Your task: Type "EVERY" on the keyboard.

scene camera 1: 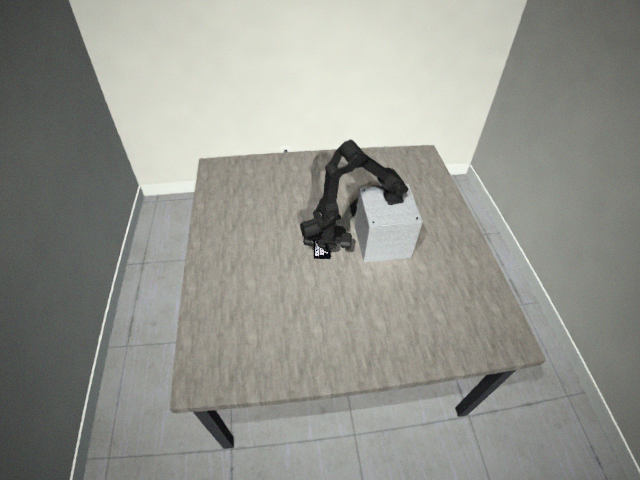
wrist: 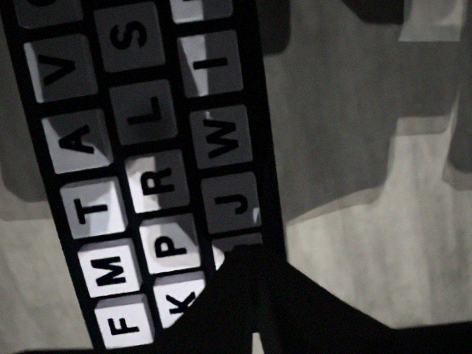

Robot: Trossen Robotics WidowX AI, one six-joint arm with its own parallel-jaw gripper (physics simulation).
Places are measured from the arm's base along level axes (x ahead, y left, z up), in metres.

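Pixels of known places: gripper, fingertip midpoint: [scene camera 1: 327, 251] [wrist: 248, 257]; arm's base at its link origin: [scene camera 1: 393, 198].
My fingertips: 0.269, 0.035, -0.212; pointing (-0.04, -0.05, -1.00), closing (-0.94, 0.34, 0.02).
Note:
For each thing: its middle in the pictures, then the offset to it from my fingertips, as dx, dy, dz. Level surfaces: height alone.
- black keyboard at the middle of its body: [wrist: 131, 22] [scene camera 1: 321, 238] +0.004, -0.077, -0.003
- V key at the middle of its body: [wrist: 61, 68] +0.026, -0.072, +0.003
- R key at the middle of its body: [wrist: 158, 180] +0.015, -0.034, +0.003
- E key at the middle of its body: [wrist: 239, 256] +0.003, -0.001, -0.002
- J key at the middle of its body: [wrist: 231, 202] -0.002, -0.020, +0.003
- wooden table at its surface level: dz -0.011
The black keyboard [scene camera 1: 321, 253] [wrist: 273, 210] lies on the table, partly under the arm. In the wrist view its white keys run in three columns with their letters turned sideways. The V key [wrist: 60, 68] is at upper left and the R key [wrist: 156, 181] is in the middle column. The E key [wrist: 239, 241], just below the J key [wrist: 231, 202], is mostly hidden behind the fingertips, its letter covered. My gripper [wrist: 248, 257] is shut and empty, its tips at or just above the E key; contact cannot be told. The Y key does not show in the wrist view.
A light grey box [scene camera 1: 390, 240] stands right of the keyboard, with the arm's base on top. The wooden table [scene camera 1: 330, 330] extends around both. A pale wall [scene camera 1: 305, 77] rises behind the table's back edge. The arm's shadow falls across the upper keys.

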